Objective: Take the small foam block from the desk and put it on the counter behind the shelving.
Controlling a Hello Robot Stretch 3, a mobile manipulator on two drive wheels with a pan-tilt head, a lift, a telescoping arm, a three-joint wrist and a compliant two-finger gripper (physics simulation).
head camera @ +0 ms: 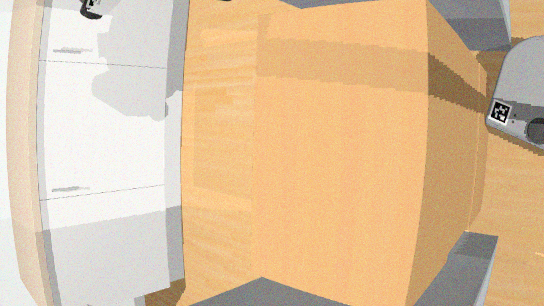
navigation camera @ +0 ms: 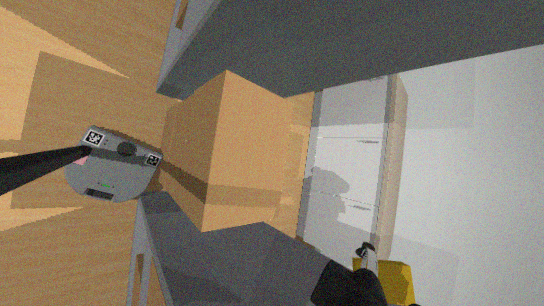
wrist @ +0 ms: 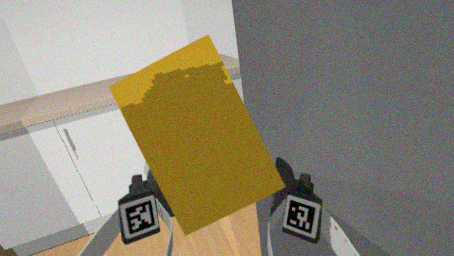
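Seen in the pictures: gripper, between the fingertips: (wrist: 220, 177); robot's base, origin of its link: (head camera: 538, 129) (navigation camera: 125, 148).
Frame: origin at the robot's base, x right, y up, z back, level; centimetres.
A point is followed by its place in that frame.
The small foam block (navigation camera: 397, 282) @[x 37.7, y 120.4, z 1.2 cm] (wrist: 200, 145) @[x 36.6, y 118.2, z 2.3 cm] is yellow and sits tilted between the fingers of my gripper (wrist: 220, 177) @[x 40.0, y 113.4, z 2.8 cm]. The gripper is shut on it. One dark fingertip also shows at the top left of the head view. The counter (head camera: 22, 150) @[x 163.7, y 91.0, z -69.0 cm] (navigation camera: 396, 145) @[x 164.9, y 91.0, z -87.8 cm] (wrist: 67, 104) @[x 156.5, y 91.0, z -80.3 cm] has a beige top above white cabinet fronts. In the wrist view it lies behind the block, to the left. The grey shelving (head camera: 270, 295) (navigation camera: 220, 260) @[x 29.9, y 82.4, z 16.6 cm] (wrist: 350, 100) @[x 41.3, y 117.3, z 13.1 cm] stands close on the right in the wrist view. The desk cannot be made out in these views.
A large orange-brown box (head camera: 340, 150) @[x 27.4, y 81.0, z -13.9 cm] (navigation camera: 250, 150) @[x 26.0, y 81.0, z -15.9 cm] stands between the grey shelving and another grey unit (head camera: 475, 30) (navigation camera: 350, 40). A strip of wooden floor (head camera: 220, 150) @[x 128.0, y 0.0, z -59.8 cm] runs between box and cabinets. My base (head camera: 525, 75) @[x 9.0, y 16.0, z 12.8 cm] (navigation camera: 110, 172) @[x -0.9, y 16.0, z 12.6 cm] is on the box's other side.
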